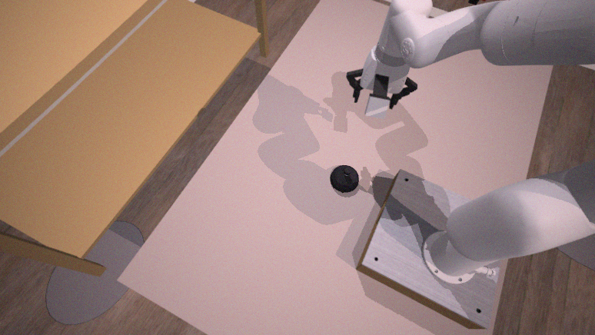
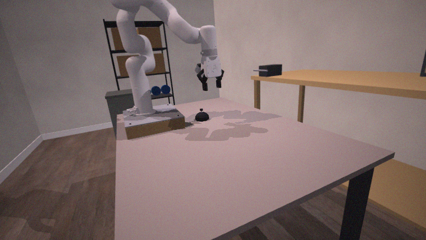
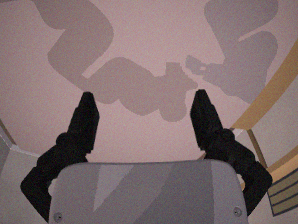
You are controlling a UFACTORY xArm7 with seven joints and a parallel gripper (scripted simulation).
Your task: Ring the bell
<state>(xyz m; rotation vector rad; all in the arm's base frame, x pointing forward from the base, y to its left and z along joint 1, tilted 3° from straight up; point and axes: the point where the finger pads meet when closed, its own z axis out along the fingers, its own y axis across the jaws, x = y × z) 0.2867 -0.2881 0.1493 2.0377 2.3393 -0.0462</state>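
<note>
My hand is 15 cm to the right of the small button, 15 cm above it and 1 cm short of it. Round my hand: black bell: 17 cm below, 15 cm to the left, 1 cm ahead.
</note>
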